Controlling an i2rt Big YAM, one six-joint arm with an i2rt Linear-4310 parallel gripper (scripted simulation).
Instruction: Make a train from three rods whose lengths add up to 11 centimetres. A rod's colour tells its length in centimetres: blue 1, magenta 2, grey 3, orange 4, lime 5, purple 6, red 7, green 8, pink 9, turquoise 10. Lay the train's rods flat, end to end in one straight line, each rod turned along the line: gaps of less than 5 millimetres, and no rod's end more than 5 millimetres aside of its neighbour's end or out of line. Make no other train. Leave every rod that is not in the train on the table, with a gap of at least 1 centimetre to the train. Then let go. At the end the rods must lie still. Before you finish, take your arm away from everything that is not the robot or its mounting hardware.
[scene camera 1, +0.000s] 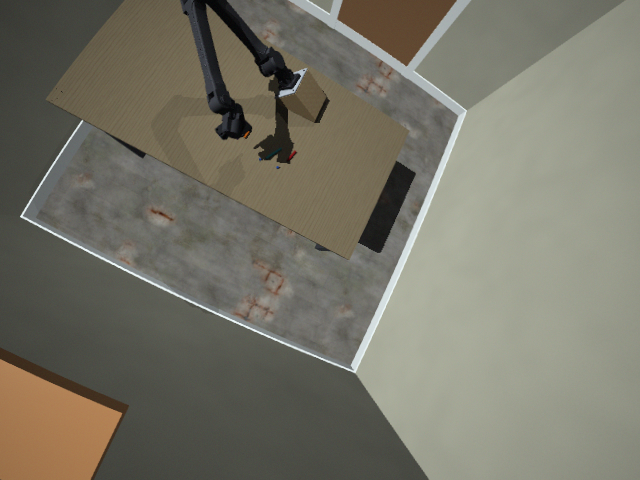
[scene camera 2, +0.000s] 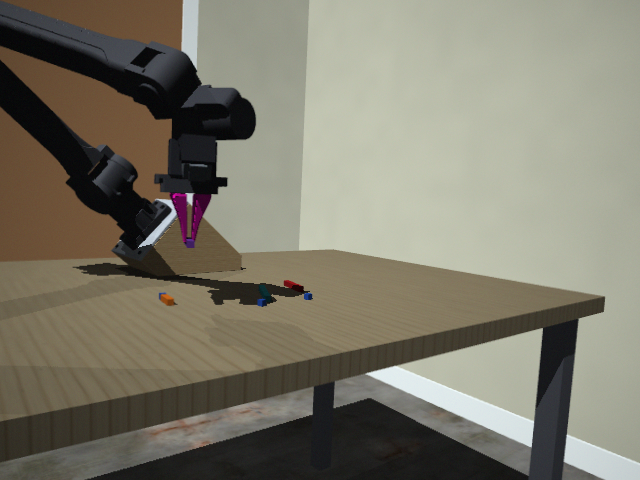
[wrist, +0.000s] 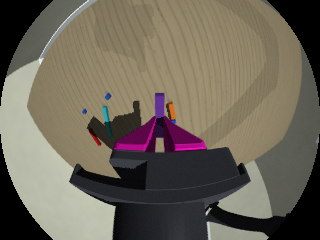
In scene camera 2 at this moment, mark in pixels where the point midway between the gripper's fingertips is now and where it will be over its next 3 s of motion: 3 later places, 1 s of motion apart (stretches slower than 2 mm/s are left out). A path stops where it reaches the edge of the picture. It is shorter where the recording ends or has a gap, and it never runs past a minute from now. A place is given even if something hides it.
The gripper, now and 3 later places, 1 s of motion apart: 188, 242; 176, 265; 175, 299; 176, 304
